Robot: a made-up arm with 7 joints. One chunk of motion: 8 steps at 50 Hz.
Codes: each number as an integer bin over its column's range. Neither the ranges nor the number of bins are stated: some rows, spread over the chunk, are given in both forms.
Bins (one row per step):
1: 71 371 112 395 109 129 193
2: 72 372 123 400 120 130 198
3: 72 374 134 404 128 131 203
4: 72 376 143 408 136 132 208
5: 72 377 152 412 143 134 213
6: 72 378 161 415 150 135 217
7: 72 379 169 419 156 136 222
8: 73 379 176 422 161 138 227
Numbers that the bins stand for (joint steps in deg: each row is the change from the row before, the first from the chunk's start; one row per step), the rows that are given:
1: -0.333 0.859 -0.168 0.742 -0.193 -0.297 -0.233
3: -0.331 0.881 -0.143 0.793 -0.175 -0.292 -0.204
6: -0.331 0.911 -0.111 0.855 -0.153 -0.283 -0.163
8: -0.329 0.918 -0.093 0.895 -0.142 -0.276 -0.134
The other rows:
2: -0.331 0.866 -0.156 0.770 -0.183 -0.295 -0.219
4: -0.331 0.896 -0.132 0.815 -0.167 -0.290 -0.189
5: -0.331 0.904 -0.122 0.838 -0.160 -0.285 -0.175
7: -0.331 0.918 -0.102 0.878 -0.147 -0.281 -0.148

